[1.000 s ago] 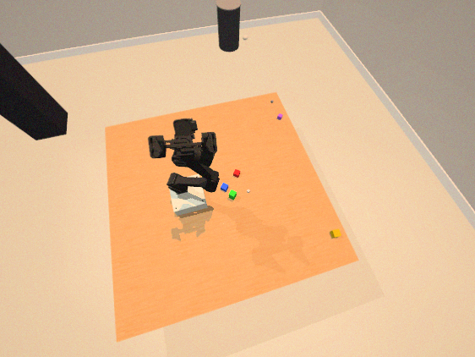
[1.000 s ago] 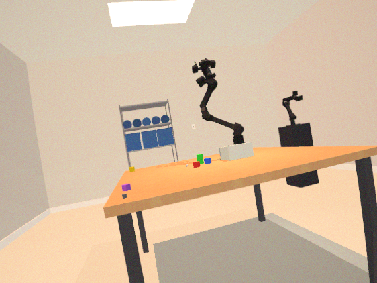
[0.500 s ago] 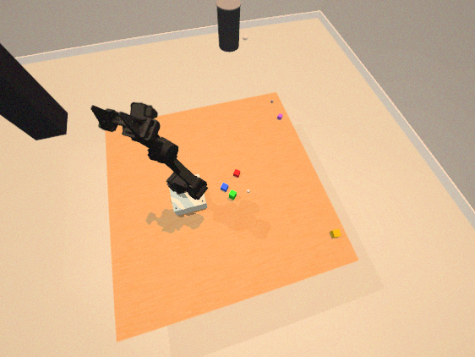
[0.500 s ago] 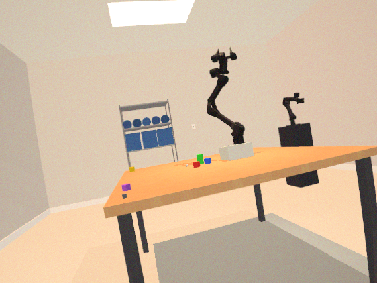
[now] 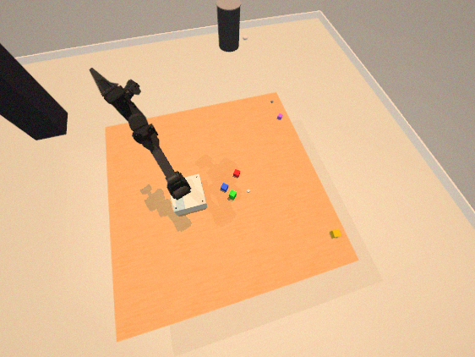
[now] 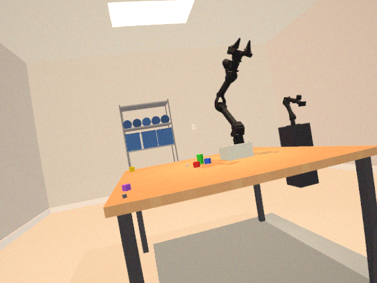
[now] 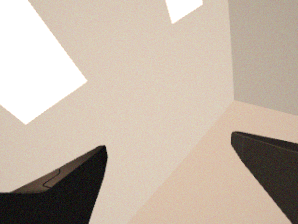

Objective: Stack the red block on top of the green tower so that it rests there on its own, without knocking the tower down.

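My gripper tip is 45 cm short of the red block, 9 cm to the left of it and 77 cm above it. Round my gripper tip: purple block: 88 cm ahead, 28 cm to the left, 78 cm below; then blue block: 35 cm ahead, 16 cm to the right, 77 cm below; then small white ball: 49 cm ahead, 22 cm to the right, 78 cm below.
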